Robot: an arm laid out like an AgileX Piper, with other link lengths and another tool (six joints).
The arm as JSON. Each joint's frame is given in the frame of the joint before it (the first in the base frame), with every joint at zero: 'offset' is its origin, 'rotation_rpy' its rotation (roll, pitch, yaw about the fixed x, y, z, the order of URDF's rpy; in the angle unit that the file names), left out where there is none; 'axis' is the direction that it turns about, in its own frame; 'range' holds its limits. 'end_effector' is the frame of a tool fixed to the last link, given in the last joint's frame.
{
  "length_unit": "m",
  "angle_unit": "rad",
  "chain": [
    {
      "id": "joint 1",
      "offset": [
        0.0,
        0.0,
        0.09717
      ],
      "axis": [
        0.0,
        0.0,
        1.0
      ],
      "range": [
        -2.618,
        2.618
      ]
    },
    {
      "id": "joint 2",
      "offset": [
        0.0,
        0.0,
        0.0
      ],
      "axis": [
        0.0,
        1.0,
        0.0
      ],
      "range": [
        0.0,
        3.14
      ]
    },
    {
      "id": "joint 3",
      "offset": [
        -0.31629,
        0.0,
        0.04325
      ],
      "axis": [
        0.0,
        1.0,
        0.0
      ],
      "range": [
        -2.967,
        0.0
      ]
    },
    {
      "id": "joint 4",
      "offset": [
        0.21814,
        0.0,
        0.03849
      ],
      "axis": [
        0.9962,
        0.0,
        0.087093
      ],
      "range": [
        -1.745,
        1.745
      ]
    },
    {
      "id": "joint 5",
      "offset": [
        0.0,
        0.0,
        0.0
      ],
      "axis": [
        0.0,
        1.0,
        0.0
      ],
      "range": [
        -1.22,
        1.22
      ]
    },
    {
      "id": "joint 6",
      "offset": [
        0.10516,
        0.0,
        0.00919
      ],
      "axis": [
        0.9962,
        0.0,
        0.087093
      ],
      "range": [
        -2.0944,
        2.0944
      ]
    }
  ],
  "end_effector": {
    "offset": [
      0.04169,
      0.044,
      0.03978
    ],
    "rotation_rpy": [
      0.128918,
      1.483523,
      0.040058
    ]
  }
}
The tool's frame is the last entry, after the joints.
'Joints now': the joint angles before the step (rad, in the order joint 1, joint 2, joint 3, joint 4, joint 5, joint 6). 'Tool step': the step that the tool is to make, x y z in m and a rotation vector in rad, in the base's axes. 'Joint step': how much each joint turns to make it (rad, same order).
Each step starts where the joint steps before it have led.
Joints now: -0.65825 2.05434 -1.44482 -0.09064 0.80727 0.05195
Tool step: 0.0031 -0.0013 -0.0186 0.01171 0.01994 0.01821
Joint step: 0.00004 0.04410 -0.00144 0.00000 -0.02091 -0.01704
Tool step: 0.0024 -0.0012 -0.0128 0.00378 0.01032 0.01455
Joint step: 0.00006 0.03109 -0.00163 -0.00204 -0.01985 -0.01216
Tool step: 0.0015 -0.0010 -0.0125 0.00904 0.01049 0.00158
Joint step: -0.00020 0.02908 0.00003 0.00007 -0.01539 -0.00067
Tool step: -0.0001 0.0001 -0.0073 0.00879 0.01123 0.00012
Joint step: 0.00000 0.01581 0.00023 -0.00003 -0.00179 0.00003
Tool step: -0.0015 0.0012 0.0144 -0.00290 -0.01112 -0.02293
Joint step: 0.00205 -0.03376 -0.00010 0.00201 0.02480 0.02240
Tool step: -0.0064 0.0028 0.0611 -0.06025 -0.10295 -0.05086
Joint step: -0.00019 -0.14434 0.02012 0.00376 0.00900 0.04966
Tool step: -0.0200 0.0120 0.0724 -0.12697 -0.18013 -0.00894
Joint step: -0.00928 -0.20505 0.09981 0.00344 -0.11487 0.00784
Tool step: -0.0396 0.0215 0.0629 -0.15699 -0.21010 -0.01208
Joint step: -0.02635 -0.23772 0.17874 0.00447 -0.20379 -0.00009
